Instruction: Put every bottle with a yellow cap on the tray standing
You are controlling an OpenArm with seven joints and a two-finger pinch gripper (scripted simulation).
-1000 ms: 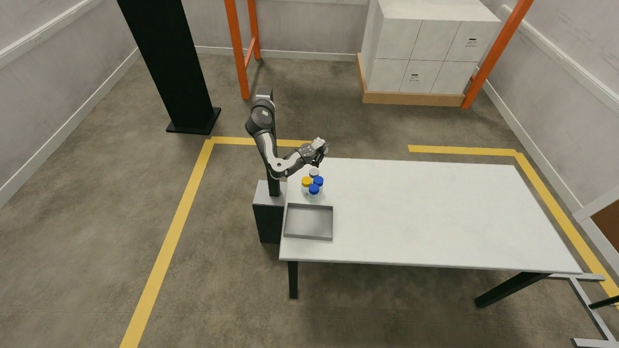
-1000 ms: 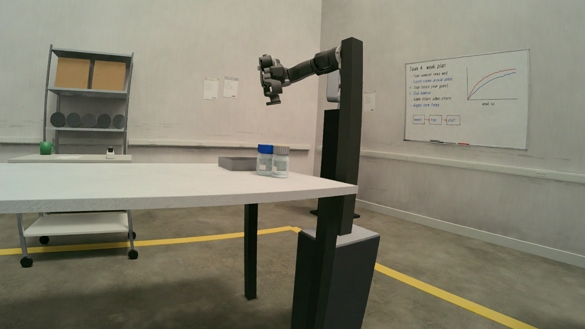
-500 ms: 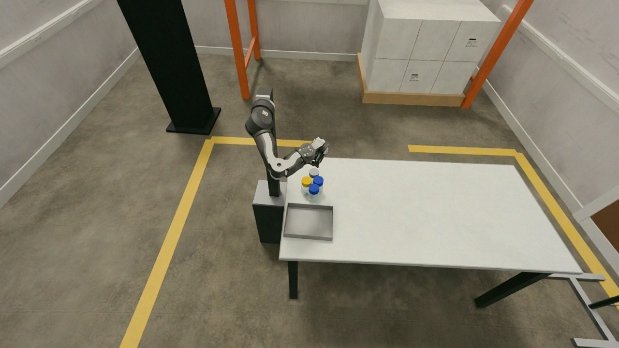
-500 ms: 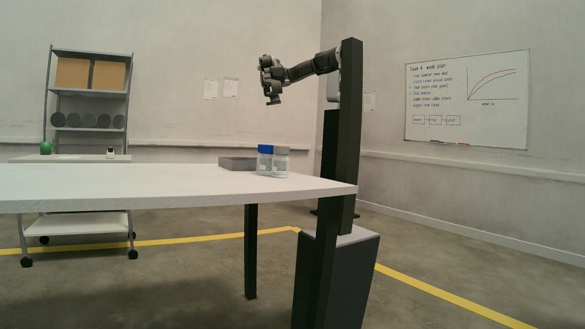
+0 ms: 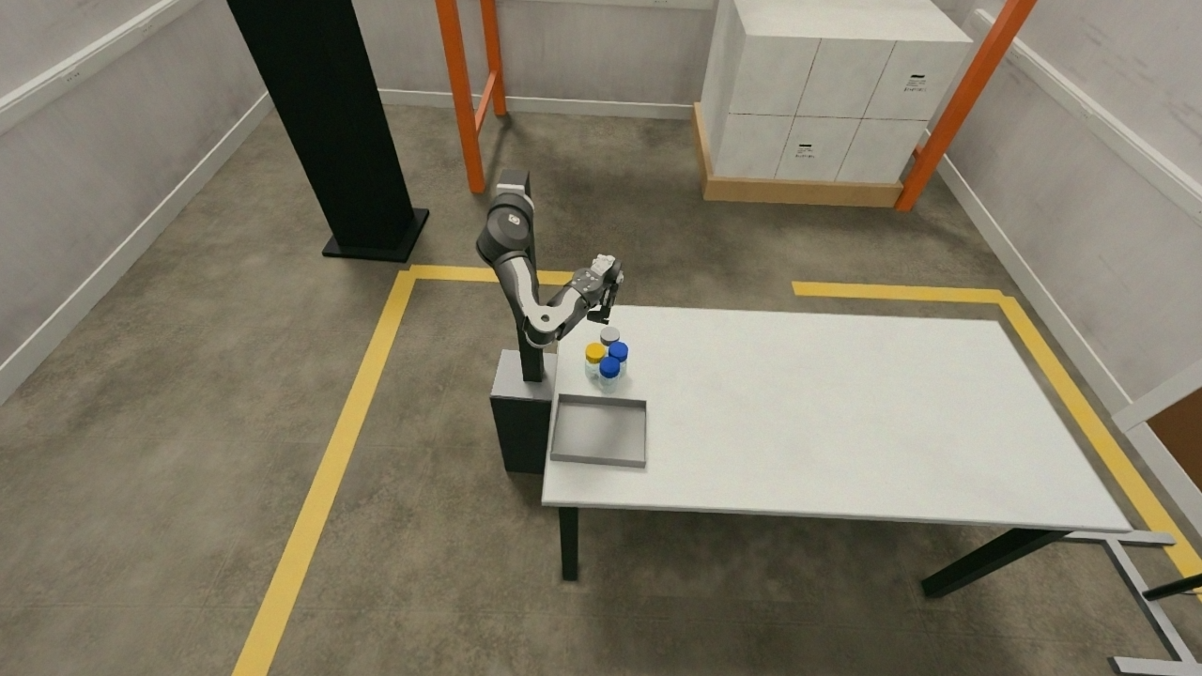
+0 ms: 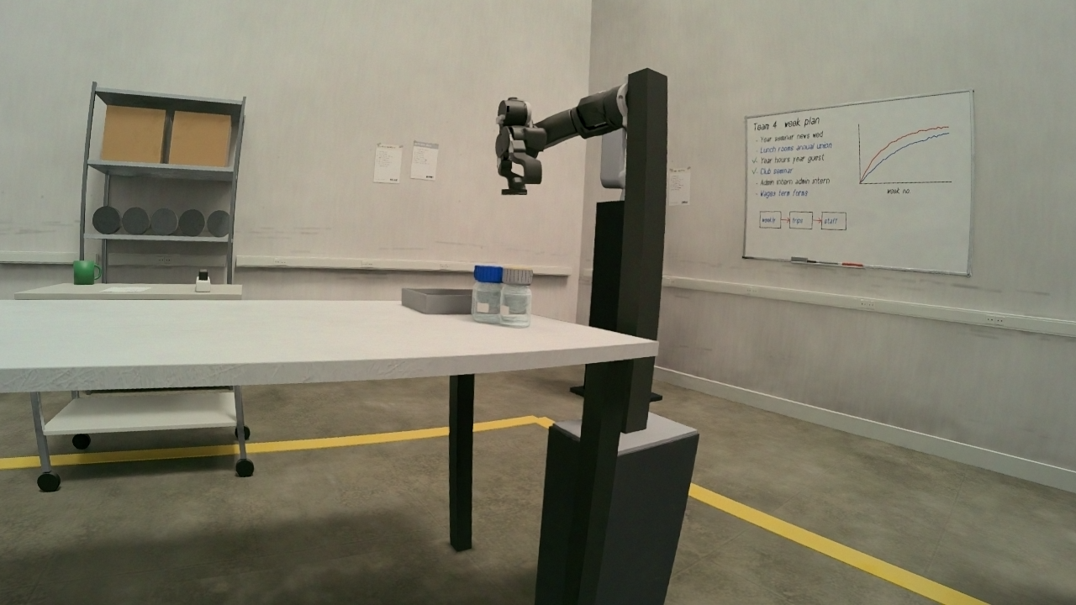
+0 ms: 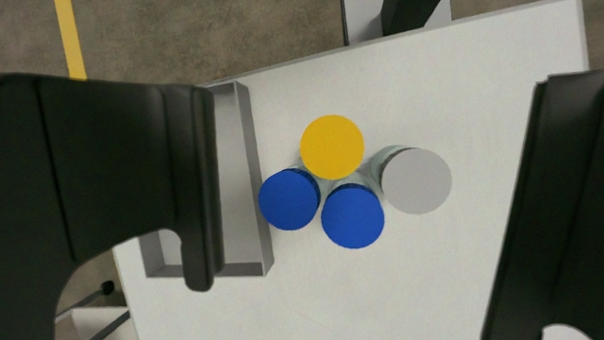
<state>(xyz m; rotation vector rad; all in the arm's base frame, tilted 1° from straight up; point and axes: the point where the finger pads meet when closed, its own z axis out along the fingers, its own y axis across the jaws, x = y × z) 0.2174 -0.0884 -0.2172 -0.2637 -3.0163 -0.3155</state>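
My hand is 220 mm above the yellow-capped bottle, 10 mm to the left of it and 10 mm past it. From my hand the other things lie so: grey tray (250 mm below, 200 mm to the right, 20 mm ahead); then grey-capped bottle (220 mm below, 60 mm to the left, 30 mm ahead).
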